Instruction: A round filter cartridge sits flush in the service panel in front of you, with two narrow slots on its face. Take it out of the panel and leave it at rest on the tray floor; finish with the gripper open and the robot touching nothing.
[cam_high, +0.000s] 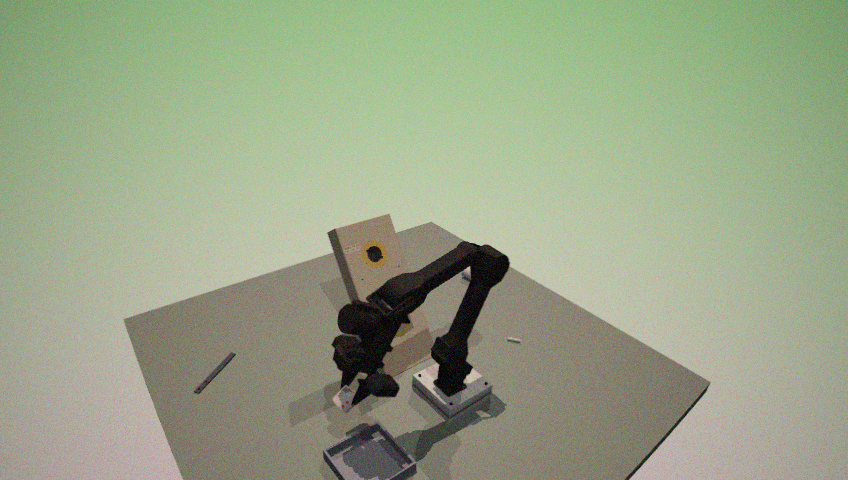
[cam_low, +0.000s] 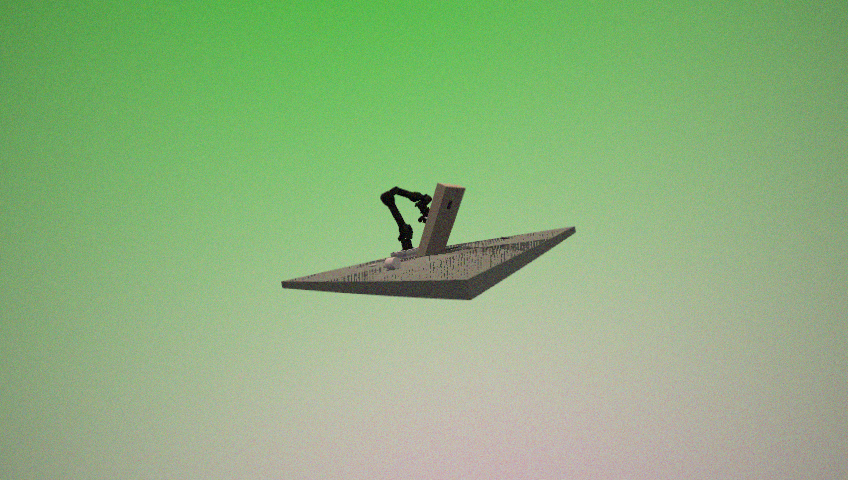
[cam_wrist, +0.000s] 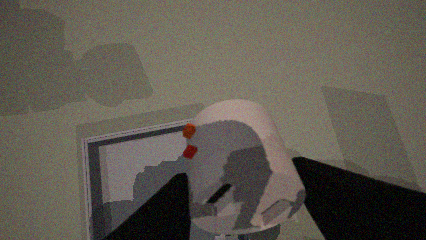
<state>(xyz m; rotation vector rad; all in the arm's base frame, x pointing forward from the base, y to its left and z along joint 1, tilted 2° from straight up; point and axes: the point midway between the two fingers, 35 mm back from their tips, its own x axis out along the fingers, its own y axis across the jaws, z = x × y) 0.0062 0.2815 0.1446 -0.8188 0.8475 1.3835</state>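
The grey tray lies 160 mm below my gripper tip, 60 mm behind it and 10 mm to the right of it. From my gripper tip the other things lie so: round white filter cartridge: right at my gripper tip.
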